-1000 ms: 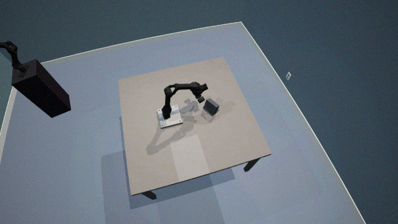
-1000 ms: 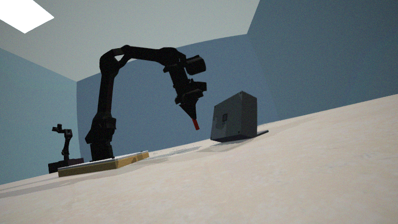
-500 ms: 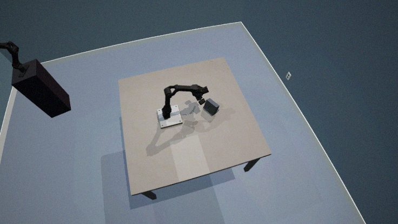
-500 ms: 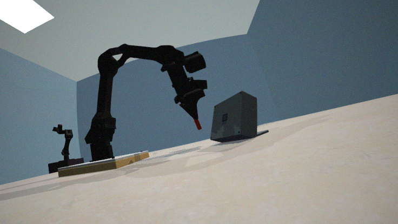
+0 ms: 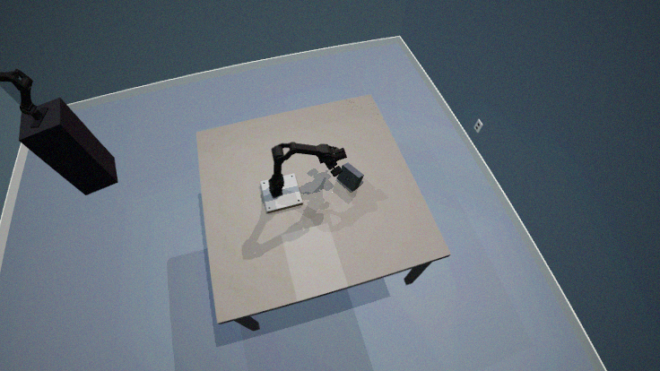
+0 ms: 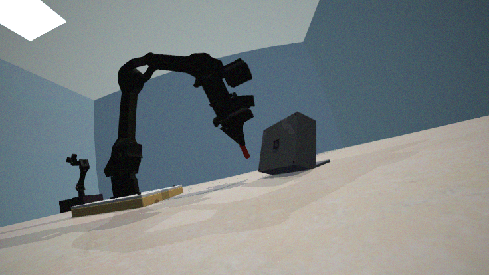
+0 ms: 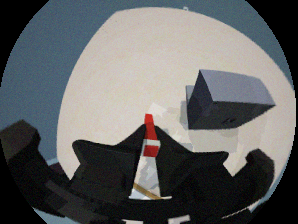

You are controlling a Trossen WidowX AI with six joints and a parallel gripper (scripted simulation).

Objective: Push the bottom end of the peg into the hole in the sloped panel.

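Right now my gripper tip is 120 mm to the left of the sloped panel, 80 mm short of it and 40 mm above it. Also, from my gripper tip: red peg (10 mm to the right, 10 mm behind, 10 mm above).
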